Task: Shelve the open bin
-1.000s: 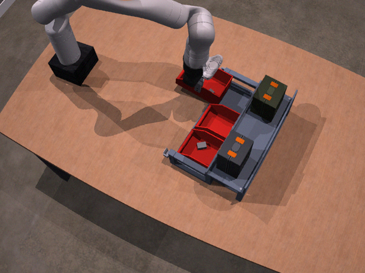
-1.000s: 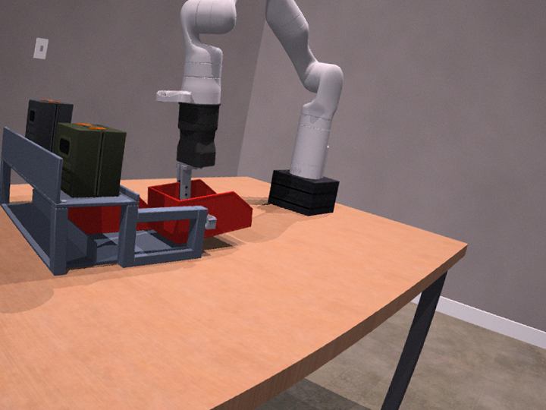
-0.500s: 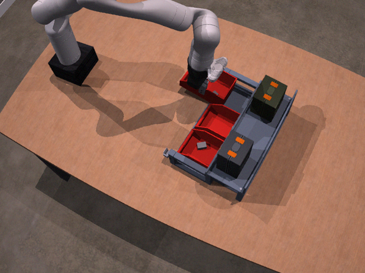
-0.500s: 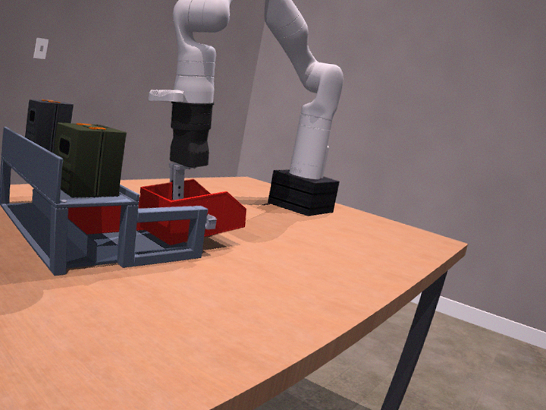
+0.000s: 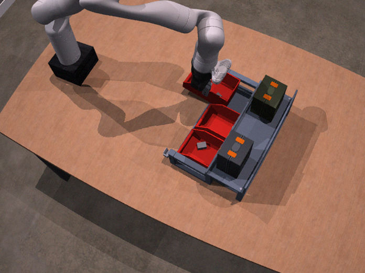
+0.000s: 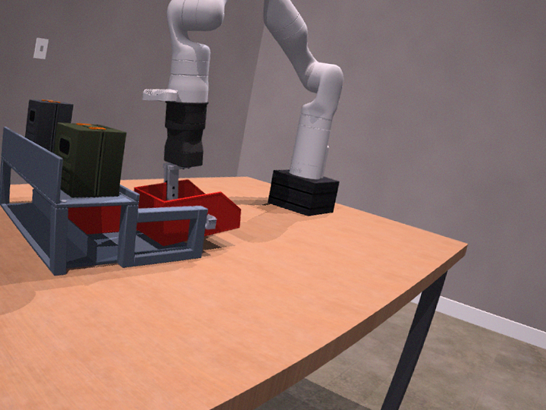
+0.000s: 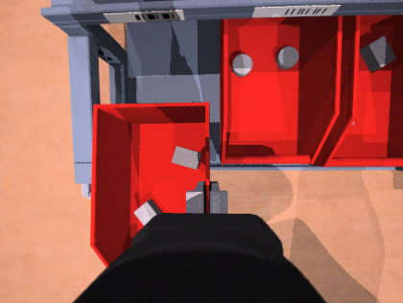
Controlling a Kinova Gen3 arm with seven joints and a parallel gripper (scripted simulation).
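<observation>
The shelf lip is 8 cm below my hand, 6 cm to the right of it and 2 cm ahead of it. The rest, counted from my hand: black box 22 cm ahead, 17 cm to the right, 8 cm above; then green box 20 cm ahead, 7 cm to the left, 6 cm above.
</observation>
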